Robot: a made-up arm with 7 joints.
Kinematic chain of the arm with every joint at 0, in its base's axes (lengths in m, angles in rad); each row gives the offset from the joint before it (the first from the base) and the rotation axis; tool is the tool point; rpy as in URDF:
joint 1: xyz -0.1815 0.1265 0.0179 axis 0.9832 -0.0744 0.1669
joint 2: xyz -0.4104 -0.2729 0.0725 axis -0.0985 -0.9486 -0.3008
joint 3: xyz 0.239 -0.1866 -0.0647 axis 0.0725 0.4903 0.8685
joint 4: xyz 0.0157 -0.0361 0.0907 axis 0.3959 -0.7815 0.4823
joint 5: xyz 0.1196 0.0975 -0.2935 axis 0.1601 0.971 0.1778
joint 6: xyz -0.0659 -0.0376 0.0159 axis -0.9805 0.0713 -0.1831
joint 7: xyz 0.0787 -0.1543 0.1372 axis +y
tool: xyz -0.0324 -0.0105 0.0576 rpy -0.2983 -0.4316 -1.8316
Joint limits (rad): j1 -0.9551..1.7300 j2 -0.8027..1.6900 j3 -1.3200..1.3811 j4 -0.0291..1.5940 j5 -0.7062..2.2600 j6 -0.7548..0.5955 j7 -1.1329..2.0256
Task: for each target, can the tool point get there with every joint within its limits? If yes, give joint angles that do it. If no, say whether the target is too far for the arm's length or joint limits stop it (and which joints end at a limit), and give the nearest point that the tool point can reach.
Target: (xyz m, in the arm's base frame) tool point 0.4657 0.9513 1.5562
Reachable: no: too far | nearest point -0.1627 0.3912 0.8917 | short by 1.072 m
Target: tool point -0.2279 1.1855 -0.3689
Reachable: no: joint limits stop it (at a limit: joint 1, joint 2, joint 5) | nearest point -0.2642 0.8536 -0.3745 | short by 0.334 m
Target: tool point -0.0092 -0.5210 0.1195
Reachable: yes | joints 0.7049 0.2101 -0.6520 1.1977 1.3280 0.4367 1.4376
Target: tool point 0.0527 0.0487 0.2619
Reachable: yes | joints -0.7168 0.1266 0.2953 1.2967 1.4684 -0.4929 0.6459
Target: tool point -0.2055 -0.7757 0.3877
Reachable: yes | joints 0.0301 0.8707 -0.7478 0.1943 1.5431 0.1292 1.4942
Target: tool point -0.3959 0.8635 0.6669
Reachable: no: joint limits stop it (at a limit: joint 1, joint 5) | nearest point -0.4470 0.6820 0.6393 | short by 0.191 m
